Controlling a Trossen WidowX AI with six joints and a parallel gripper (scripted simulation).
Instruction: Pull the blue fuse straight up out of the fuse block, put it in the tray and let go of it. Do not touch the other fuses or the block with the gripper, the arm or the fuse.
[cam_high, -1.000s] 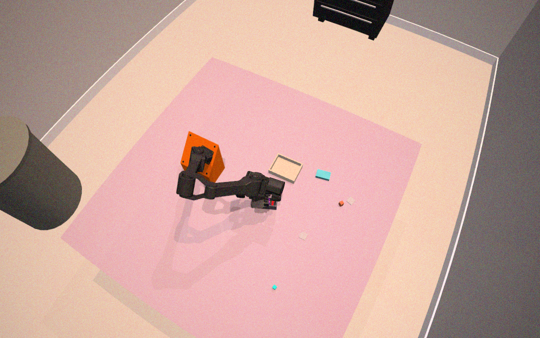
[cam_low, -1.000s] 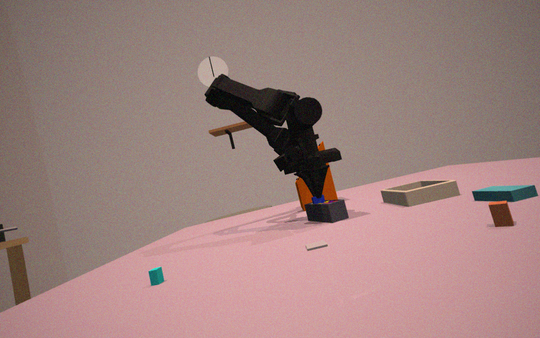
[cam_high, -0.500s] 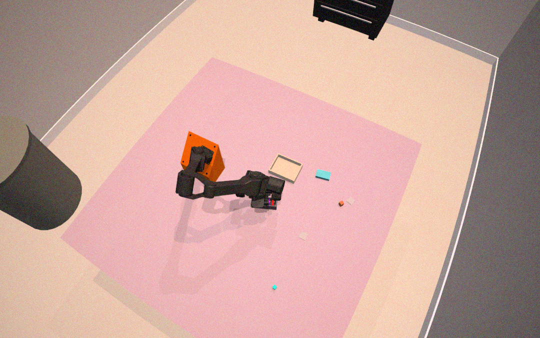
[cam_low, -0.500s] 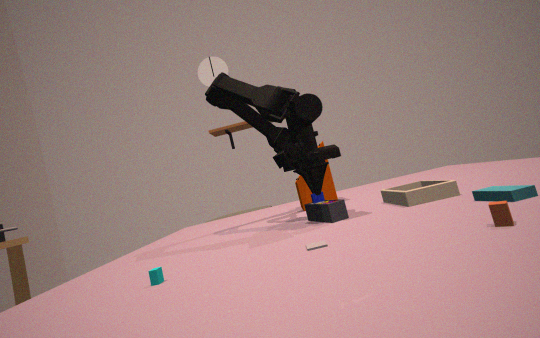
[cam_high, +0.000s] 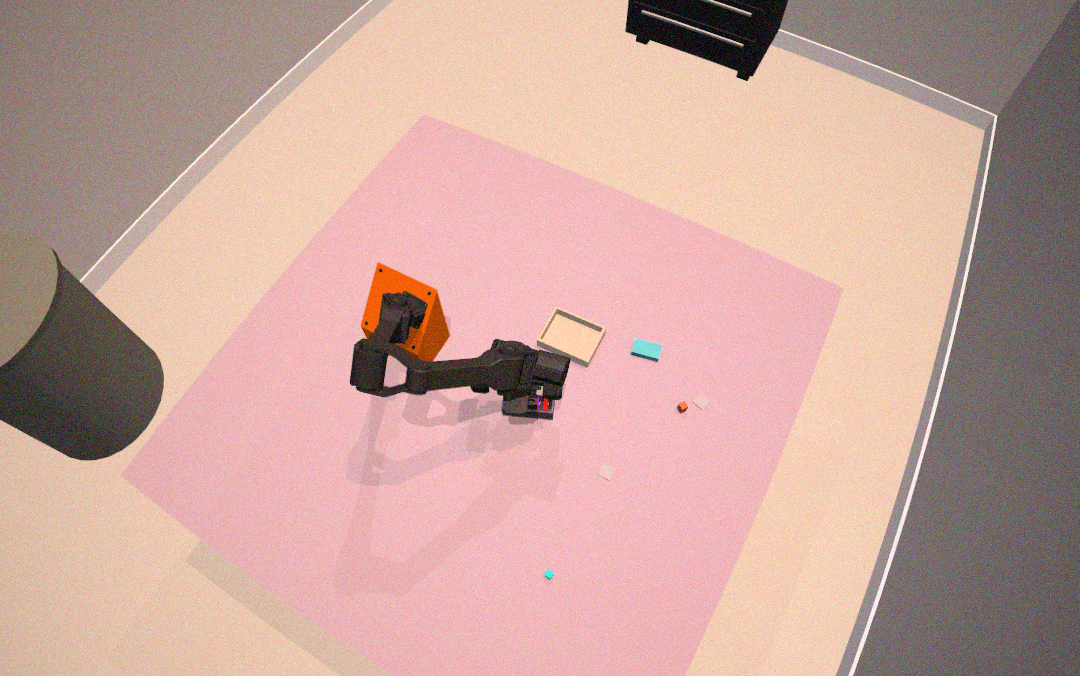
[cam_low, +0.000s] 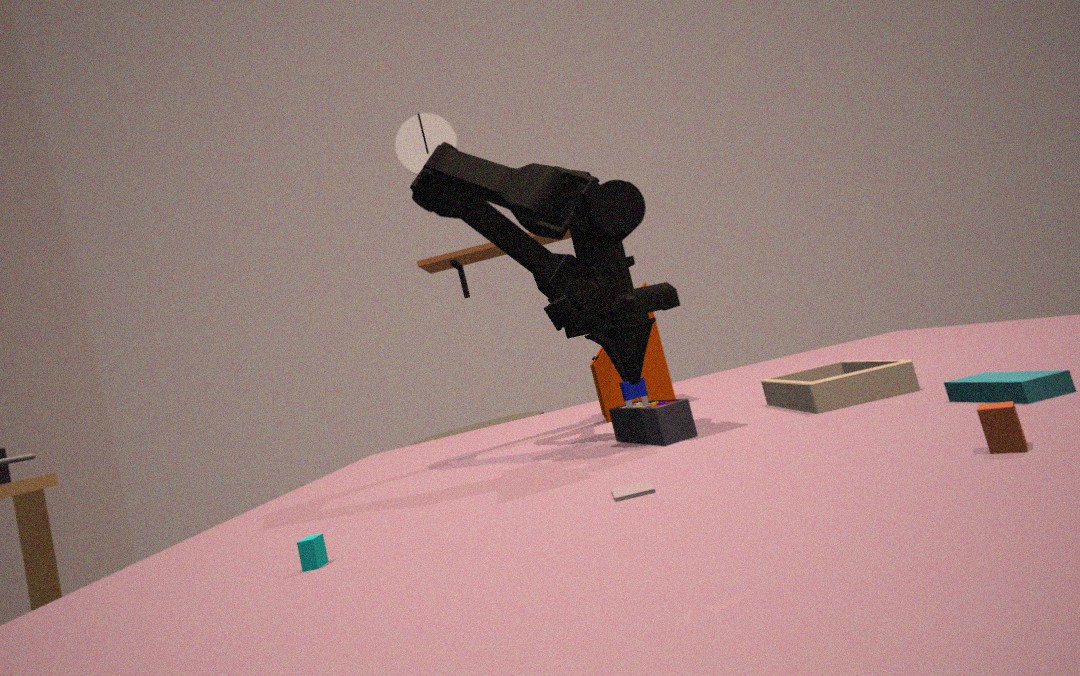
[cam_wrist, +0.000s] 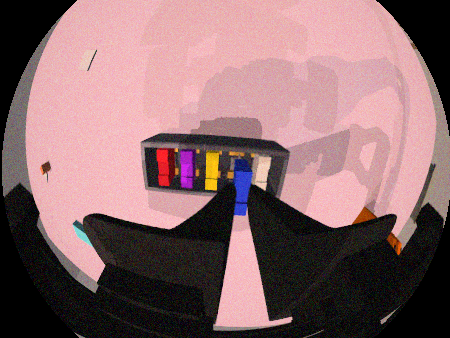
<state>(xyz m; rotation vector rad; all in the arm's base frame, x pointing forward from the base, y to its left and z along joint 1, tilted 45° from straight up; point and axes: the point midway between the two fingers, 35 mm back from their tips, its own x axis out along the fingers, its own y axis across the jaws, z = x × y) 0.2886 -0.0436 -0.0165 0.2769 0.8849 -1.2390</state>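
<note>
Now: the tray 21 cm to the left of my gripper tip, 6 cm below it and 1 cm ahead of it. From my gripper tip the other things lie so: orange block: 31 cm ahead, 18 cm to the left, 5 cm below; blue fuse: 1 cm below; teal flat block: 27 cm to the left, 18 cm ahead, 6 cm below.
</note>
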